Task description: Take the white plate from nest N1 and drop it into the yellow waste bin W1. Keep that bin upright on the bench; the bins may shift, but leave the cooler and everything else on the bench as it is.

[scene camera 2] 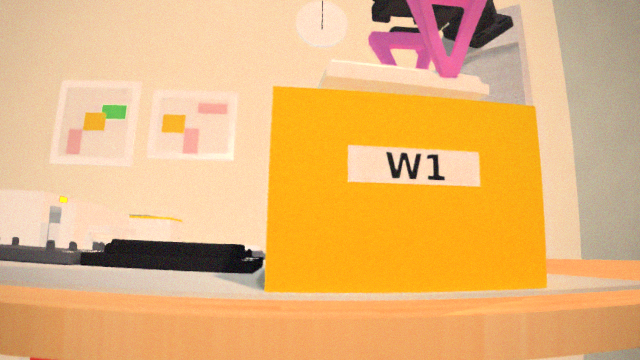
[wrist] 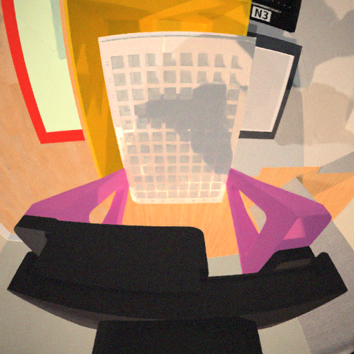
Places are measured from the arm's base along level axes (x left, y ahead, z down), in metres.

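Pixels of known places: gripper, between the fingertips: (scene camera 2: pixel 427 92); arm's base, origin of its link: (scene camera 2: pixel 477 31).
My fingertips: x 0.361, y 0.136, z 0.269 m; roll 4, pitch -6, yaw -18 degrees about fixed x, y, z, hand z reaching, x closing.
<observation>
Ahead of a thing's pixels: the offset from my fingertips to its middle.
The white plate @(dy +0.029, dx +0.009, dz +0.003 m) (scene camera 2: pixel 400 76) (wrist: pixel 172 120), with a grid of square wells, is held between the two magenta fingers of my gripper (wrist: pixel 177 174), which is shut on it near its close end. In the scene view the plate is slightly tilted at the top rim of the yellow waste bin W1 @(dy +0.035, dx +0.025, dz +0.097 m) (scene camera 2: pixel 405 225) (wrist: pixel 92 100), and its lower edge is hidden behind the bin's front wall. The bin stands upright on the bench. In the wrist view the plate covers much of the bin's opening. Whether the plate touches the rim cannot be told. Nest N1 is not identifiable.
In the wrist view, a red-bordered pale green area (wrist: pixel 60 136) lies left of the bin. A dark-framed light tray (wrist: pixel 264 134) and the black nest N3 (wrist: pixel 282 20) lie right of it. In the scene view, a low black nest @(dy +0.248, dx -0.055, dz +0.146 m) (scene camera 2: pixel 175 257) stands left of the bin.
</observation>
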